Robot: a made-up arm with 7 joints.
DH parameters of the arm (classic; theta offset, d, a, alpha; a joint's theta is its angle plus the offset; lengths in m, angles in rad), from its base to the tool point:
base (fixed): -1.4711 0 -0.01 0
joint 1: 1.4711 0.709 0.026 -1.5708
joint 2: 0 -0.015 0.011 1.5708
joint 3: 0 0.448 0.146 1.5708
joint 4: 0 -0.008 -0.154 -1.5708
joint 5: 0 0.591 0.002 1.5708
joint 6: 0 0.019 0.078 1.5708
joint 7: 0 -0.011 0.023 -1.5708
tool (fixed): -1.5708 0.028 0 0
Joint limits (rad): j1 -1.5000..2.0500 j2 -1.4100..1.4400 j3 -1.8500..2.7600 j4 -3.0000..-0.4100 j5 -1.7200..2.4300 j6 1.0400..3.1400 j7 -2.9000..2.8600
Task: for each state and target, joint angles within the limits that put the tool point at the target. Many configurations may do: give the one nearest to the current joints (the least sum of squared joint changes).
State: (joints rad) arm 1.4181 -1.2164 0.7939 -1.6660 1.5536 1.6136 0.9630
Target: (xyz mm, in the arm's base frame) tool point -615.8 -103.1 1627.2
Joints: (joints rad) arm 1.0122 -0.8583 0.8821 -0.9102 1.5432 1.5303 0.5941
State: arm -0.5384 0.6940 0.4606 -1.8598 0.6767 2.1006 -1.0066
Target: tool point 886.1 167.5 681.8
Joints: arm -0.3975 0.4198 0.7001 -2.0969 0.6957 2.1015 -1.0072
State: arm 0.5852 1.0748 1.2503 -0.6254 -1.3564 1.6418 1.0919
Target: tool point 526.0 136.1 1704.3
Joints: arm -0.1363 0.4428 1.4068 -0.4100 -1.4136 2.2162 1.4441
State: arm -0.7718 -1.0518 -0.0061 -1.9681 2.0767 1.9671 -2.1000
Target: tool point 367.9 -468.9 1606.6
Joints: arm -0.7638 -0.2917 -0.0645 -1.4302 2.0221 1.7922 -2.0031
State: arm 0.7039 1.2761 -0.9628 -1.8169 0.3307 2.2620 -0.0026
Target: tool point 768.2 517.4 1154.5
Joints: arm 1.6421 1.0504 -1.7156 -1.6735 0.4228 2.4818 0.0755
